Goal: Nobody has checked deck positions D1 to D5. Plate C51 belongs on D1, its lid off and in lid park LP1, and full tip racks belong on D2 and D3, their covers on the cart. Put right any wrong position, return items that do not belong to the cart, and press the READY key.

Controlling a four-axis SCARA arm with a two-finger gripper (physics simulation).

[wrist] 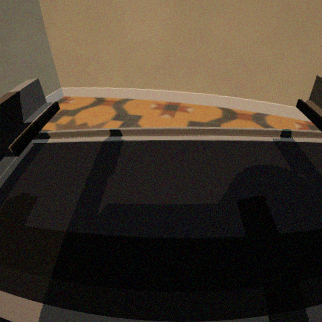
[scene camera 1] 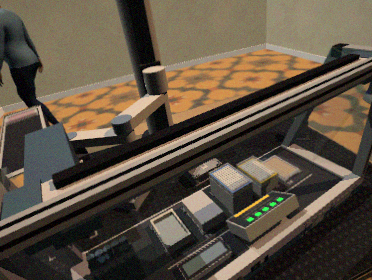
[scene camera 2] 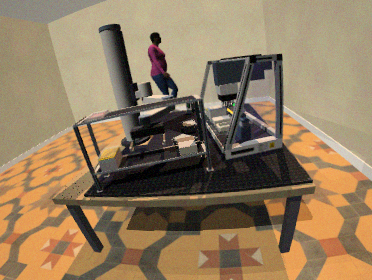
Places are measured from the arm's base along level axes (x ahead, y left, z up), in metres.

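Where they show: gripper, fingertip midpoint: [wrist: 178,83] [scene camera 2: 147,146]; arm's base, origin of the base link: [scene camera 2: 136,140].
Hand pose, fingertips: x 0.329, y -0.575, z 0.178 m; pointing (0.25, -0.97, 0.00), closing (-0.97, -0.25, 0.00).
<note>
Each offset is from my fingertips to the top centre of the thing. "*": to the spot under its first point.
My gripper [scene camera 2: 146,142] [wrist: 178,83] is open, its fingers wide apart with no object between them. In scene camera 2 it is behind the cart {* 0.120 m right, 0.264 m back, 0.034 m up} [scene camera 2: 86,156], between its shelf levels. A yellow-topped tip rack {0.024 m right, 0.204 m back, 0.006 m up} [scene camera 2: 110,159] and a pale item {0.071 m left, 0.175 m ahead, 0.023 m down} [scene camera 2: 189,143] are at the cart's lower level; a thin pinkish piece {0.024 m right, 0.204 m back, 0.202 m up} [scene camera 2: 95,117] lies on its top. On the deck in scene camera 1 are a blue-edged tip rack [scene camera 1: 230,179], a yellow-edged tip rack [scene camera 1: 257,169], a tan plate [scene camera 1: 281,167], a white-topped block {0.551 m left, 0.373 m ahead, 0.071 m down} [scene camera 1: 202,209] and a framed pale plate [scene camera 1: 171,229]. Position labels and the READY key are unreadable.
A sloped panel [scene camera 1: 262,212] with several green lights stands before the racks. A pale item [scene camera 1: 206,169] lies behind the deck. The enclosure's dark top beam {* 0.539 m left, 0.562 m ahead, 0.344 m up} [scene camera 1: 210,117] crosses above. The arm's column [scene camera 2: 116,80] rises behind the cart. A person [scene camera 1: 20,42] [scene camera 2: 159,62] is beyond the table.
</note>
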